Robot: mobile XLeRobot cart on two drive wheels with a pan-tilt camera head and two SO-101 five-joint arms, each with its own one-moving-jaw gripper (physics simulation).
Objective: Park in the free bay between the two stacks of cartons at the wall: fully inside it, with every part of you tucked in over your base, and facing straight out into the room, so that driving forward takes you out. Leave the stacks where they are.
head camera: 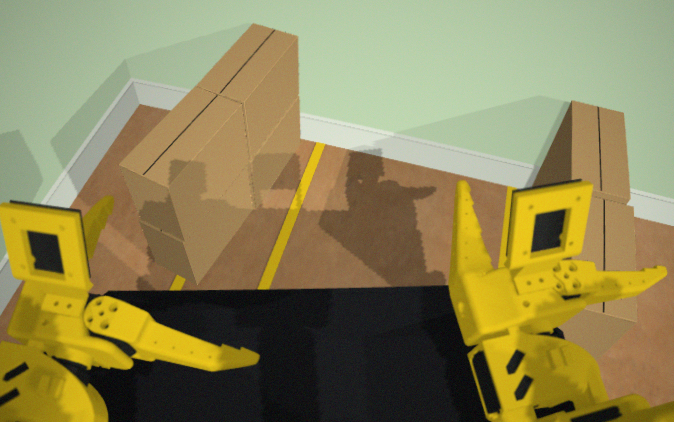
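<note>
In the head camera, one carton stack [215,165] stands at the left and the other carton stack [612,160] at the right, partly hidden by my left arm. Between them lies the bay floor [370,240], crossed by my shadow. A yellow floor line [292,215] runs beside the left stack; another yellow line [506,225] shows beside the right stack. My black base top [280,350] fills the bottom middle and hides the near floor. My right gripper [184,277], at picture left, is open. My left gripper [564,226], at picture right, is open, its outer jaw in front of the right stack.
A pale green wall [425,65] with a white skirting board [425,157] runs behind the bay, slanting down to the right. It meets a side wall at a corner left of the left stack. A short yellow line piece [177,283] shows below that stack.
</note>
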